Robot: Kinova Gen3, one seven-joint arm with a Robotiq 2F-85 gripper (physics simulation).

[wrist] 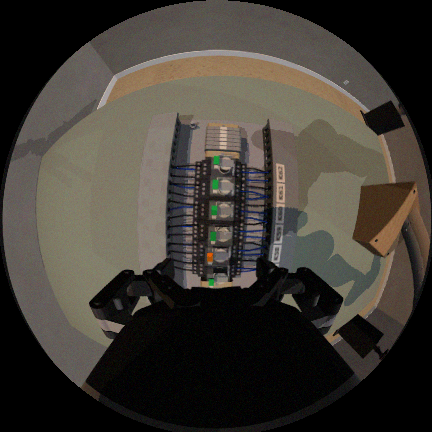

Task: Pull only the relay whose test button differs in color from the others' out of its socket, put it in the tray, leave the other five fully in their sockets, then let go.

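Frame: origin at the arm's base, x ahead, y left, z up, level; metres.
Seen in the pictures: gripper, fingertip midpoint: [214, 267].
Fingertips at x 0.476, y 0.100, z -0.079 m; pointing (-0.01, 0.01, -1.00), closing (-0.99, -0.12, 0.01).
Observation:
Pixels of each thing's top centre, then the offset from my fingertips to it. "spot": a spot on its surface instead.
- relay with the orange test button, top centre: [217, 259] dx -0.003, dy -0.004, dz -0.016 m
- far end at a spot on its surface: [226, 164] spot: dx -0.002, dy -0.109, dz -0.019 m
- nearest relay at its top centre: [217, 282] dx -0.007, dy +0.026, dz -0.017 m
A column of relays in black sockets runs down the middle of the wrist view. The relay with the orange test button [220, 256] sits in the column, second from the near end. The relays with green test buttons include one at the far end [226, 164], others between it and the orange one, and the nearest relay [220, 277], partly hidden by the gripper body. My gripper [214, 267] is open, its fingers on either side of the column's near end, with nothing between them. The tray does not show in this view.
Slotted wire ducts [173, 175] [268, 165] stand along both sides of the column, with black and blue wires running to the sockets. Grey terminal blocks [223, 138] stand at the far end. Labels [280, 172] line the right duct. A brown wooden block [382, 215] is at the right.

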